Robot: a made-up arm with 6 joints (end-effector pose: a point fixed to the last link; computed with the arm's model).
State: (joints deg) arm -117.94 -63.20 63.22 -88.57 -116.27 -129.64
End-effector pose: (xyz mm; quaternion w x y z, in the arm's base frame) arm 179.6 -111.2 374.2 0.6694 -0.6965 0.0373 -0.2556
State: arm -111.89 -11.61 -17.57 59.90 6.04 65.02
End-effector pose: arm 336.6 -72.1 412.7 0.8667 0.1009 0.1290 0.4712
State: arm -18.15 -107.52 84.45 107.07 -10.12 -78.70
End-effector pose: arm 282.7 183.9 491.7 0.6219 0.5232 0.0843 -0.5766
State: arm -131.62 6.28 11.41 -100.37 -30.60 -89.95
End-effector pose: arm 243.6 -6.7 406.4 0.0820 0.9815 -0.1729 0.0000
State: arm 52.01 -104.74 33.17 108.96 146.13 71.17
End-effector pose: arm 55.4 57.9 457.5 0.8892 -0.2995 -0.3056 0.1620
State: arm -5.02 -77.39 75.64 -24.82 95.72 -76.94
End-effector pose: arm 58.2 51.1 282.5 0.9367 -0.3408 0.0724 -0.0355
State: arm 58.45 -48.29 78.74 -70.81 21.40 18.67
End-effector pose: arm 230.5 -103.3 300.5 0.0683 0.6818 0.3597 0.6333
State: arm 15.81 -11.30 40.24 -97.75 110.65 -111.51
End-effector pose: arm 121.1 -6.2 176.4 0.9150 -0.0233 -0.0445 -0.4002
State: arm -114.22 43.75 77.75 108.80 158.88 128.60
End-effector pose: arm 304.4 -92.5 175.7 0.9658 0.2270 0.1065 0.0653
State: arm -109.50 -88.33 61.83 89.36 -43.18 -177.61
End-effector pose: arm 134.1 70.8 472.6 0.1558 0.8414 0.5009 0.1299
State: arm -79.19 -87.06 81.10 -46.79 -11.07 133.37
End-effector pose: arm 148.1 94.0 386.7 0.0944 -0.0642 -0.3769 -0.9192
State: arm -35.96 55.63 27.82 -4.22 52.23 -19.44
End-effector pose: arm 154.8 -62.7 364.1 0.6306 0.6129 0.1457 -0.4533
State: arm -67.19 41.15 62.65 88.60 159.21 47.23
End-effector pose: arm 130.6 -195.7 163.3 0.6944 0.6993 -0.0843 0.1471
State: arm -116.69 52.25 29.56 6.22 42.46 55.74
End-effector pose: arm 275.7 23.3 319.7 0.9459 -0.1542 0.2852 0.0120
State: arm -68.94 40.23 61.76 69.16 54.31 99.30
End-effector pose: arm 285.5 -96.0 302.0 0.9222 -0.2253 0.2871 0.1276
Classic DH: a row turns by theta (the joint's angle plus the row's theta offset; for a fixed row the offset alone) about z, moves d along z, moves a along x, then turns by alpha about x. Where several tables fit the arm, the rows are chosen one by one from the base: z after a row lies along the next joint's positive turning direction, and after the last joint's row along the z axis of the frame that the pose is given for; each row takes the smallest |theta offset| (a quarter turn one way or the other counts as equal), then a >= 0, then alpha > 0; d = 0 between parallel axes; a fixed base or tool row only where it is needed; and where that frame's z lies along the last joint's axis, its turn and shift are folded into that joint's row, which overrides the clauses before.
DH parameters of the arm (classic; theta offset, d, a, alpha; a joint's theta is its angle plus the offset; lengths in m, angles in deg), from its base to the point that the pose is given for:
base (fixed): 9.01 0 0.1917 180
joint 1: -85.54 -0.2674 0.0112 -75.12
joint 2: -88.83 -0.0441 0.0204 -85.61
joint 3: 77.98 -0.141 0.0286 -90.33
joint 4: -89.98 0.0099 -0.0173 -92.91
joint 5: -89.67 0.0557 0.1282 -90
joint 6: 5.66 0.0444 0.0622 111.59
tool (fixed): -127.52 0.0024 0 0

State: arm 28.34 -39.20 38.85 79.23 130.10 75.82
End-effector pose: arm -20.3 -13.3 314.8 0.7754 -0.2165 -0.5603 -0.1945
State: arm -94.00 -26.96 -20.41 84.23 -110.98 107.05
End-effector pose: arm 291.2 97.3 367.6 0.4621 -0.8564 0.0840 0.2144
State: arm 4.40 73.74 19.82 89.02 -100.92 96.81
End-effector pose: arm 210.4 7.1 113.3 0.4323 0.0730 0.7730 0.4585
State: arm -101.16 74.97 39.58 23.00 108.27 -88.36
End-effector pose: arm 254.3 -213.5 248.9 0.0514 0.7123 0.5955 0.3679
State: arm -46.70 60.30 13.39 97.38 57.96 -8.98
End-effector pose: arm 121.7 -272.9 174.7 0.2644 0.8807 0.3243 0.2222
